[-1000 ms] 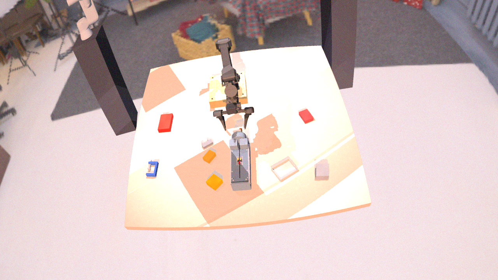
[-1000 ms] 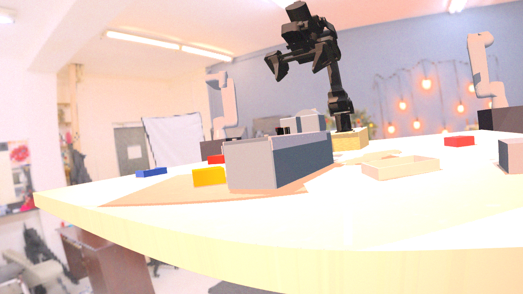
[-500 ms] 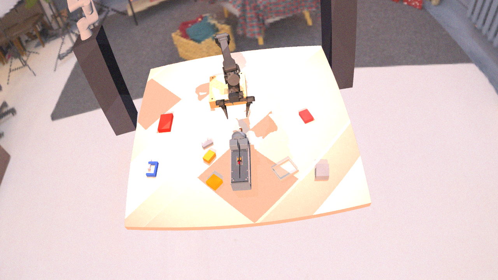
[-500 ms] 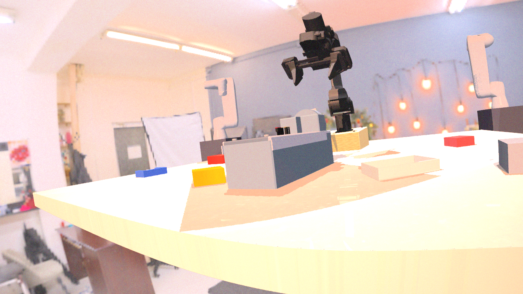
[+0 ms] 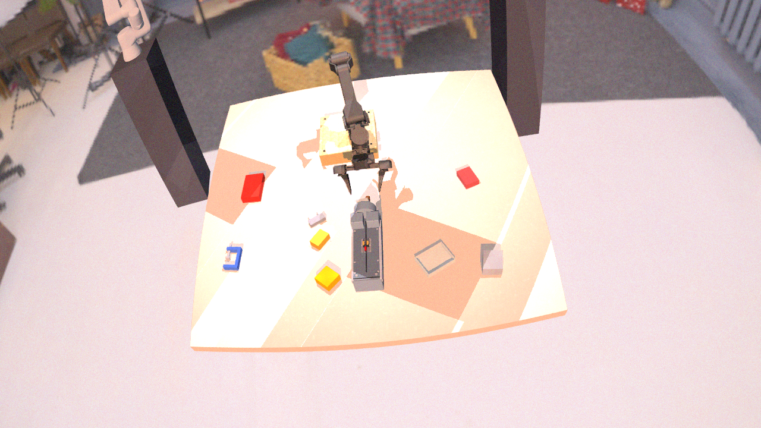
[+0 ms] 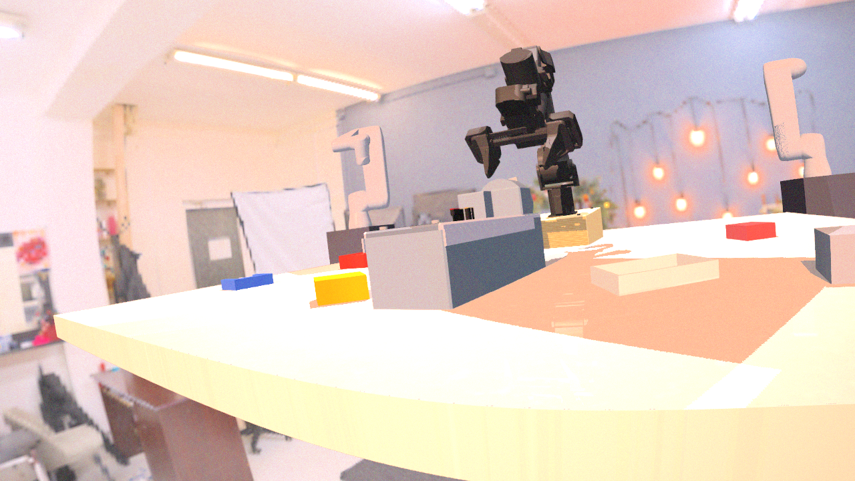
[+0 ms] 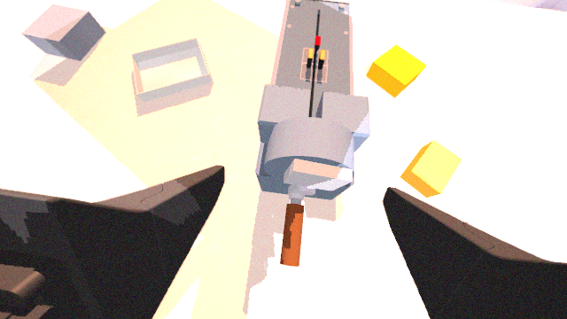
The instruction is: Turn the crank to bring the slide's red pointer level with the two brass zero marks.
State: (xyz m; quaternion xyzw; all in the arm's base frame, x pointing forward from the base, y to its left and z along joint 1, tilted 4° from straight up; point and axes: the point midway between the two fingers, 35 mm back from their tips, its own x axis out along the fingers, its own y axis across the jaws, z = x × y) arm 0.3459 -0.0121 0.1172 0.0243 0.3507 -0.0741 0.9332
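Now: the orange crank handle 80 mm below my gripper tip and 20 mm behind it. Round my gripper tip: shallow white tray (220 mm ahead, 170 mm to the left, 130 mm below); then red pointer (180 mm ahead, 60 mm below, 40 mm to the right); then yellow cube (210 mm ahead, 180 mm to the right, 120 mm below).
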